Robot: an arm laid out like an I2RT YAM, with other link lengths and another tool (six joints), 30 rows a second.
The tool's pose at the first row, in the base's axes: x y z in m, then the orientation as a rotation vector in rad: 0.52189, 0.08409, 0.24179, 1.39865, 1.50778, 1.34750
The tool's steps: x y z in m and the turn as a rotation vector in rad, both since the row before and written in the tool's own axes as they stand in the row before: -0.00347, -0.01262, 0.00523, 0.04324, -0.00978, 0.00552; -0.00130, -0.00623, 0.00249, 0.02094, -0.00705, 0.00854; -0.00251, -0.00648, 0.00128, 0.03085, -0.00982, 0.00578; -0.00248, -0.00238, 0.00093, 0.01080, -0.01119, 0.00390; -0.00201, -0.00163, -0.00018, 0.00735, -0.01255, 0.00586
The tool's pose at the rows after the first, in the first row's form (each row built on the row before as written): 0.52405, 0.08335, 0.22788, 1.43511, 1.53608, 1.31672; 0.52465, 0.08332, 0.22107, 1.45929, 1.54504, 1.30284; 0.52411, 0.08187, 0.21417, 1.48812, 1.56209, 1.27859; 0.52451, 0.07992, 0.21122, 1.50322, 1.56197, 1.26382; 0.52405, 0.07810, 0.20943, 1.51854, 1.55685, 1.25088
